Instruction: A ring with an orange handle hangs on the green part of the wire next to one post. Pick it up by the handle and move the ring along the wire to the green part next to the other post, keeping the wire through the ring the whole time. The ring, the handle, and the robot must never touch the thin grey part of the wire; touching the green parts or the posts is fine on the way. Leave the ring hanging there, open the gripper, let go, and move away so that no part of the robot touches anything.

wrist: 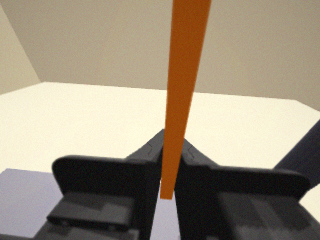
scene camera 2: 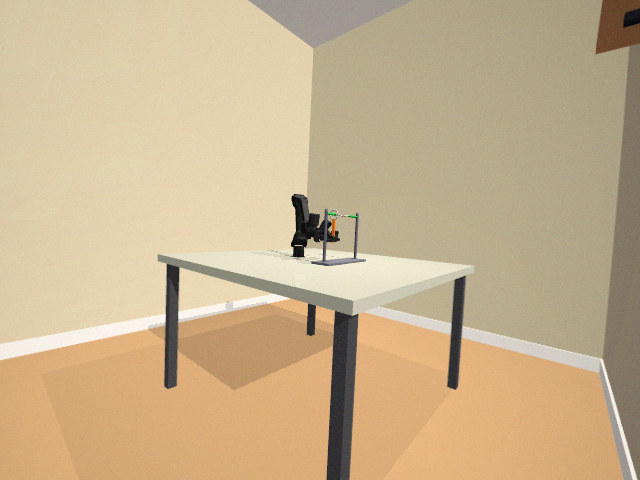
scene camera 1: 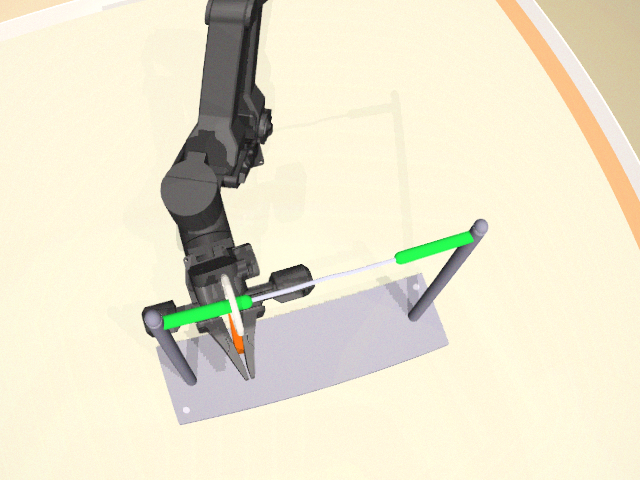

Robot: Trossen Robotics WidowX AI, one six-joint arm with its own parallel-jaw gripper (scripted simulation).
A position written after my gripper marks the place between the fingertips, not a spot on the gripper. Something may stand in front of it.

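A ring (scene camera 1: 237, 328) is held by my gripper (scene camera 1: 250, 379) (wrist: 168, 133). I can see a baseplate (scene camera 1: 317, 347) too.
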